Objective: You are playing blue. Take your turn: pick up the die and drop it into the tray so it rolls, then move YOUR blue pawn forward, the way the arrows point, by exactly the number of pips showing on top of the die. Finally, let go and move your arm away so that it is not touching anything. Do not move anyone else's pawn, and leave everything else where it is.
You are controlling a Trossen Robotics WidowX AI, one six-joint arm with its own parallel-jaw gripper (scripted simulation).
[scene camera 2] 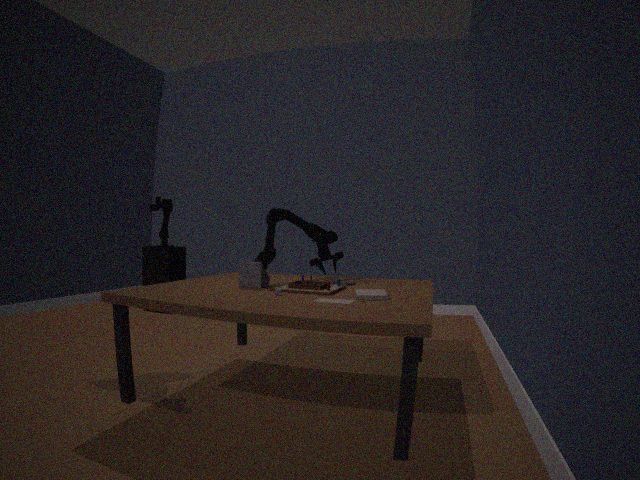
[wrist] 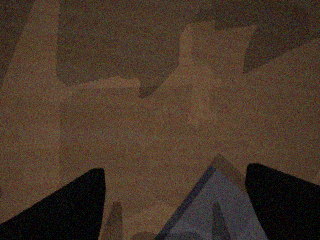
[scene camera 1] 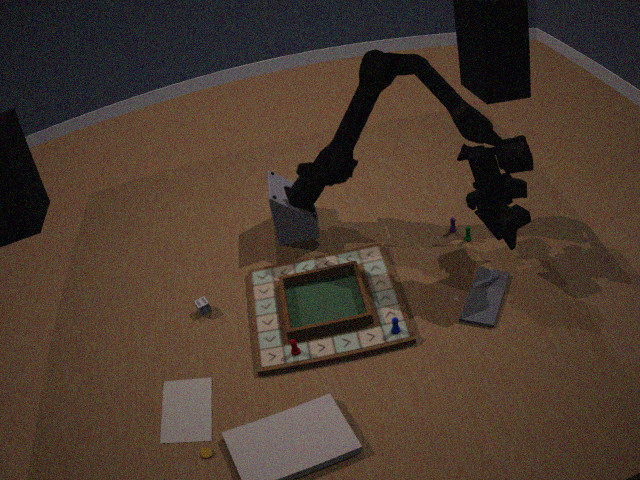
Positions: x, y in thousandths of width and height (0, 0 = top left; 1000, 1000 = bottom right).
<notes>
My gripper (scene camera 1: 791, 509) is open, with nothing in its grasp. Further things: a white sheet (scene camera 1: 291, 866) and a green tray (scene camera 1: 520, 622).
My gripper shows as well in the wrist view (wrist: 555, 740). The wrist view does not show the white sheet: it is out of frame.
</notes>
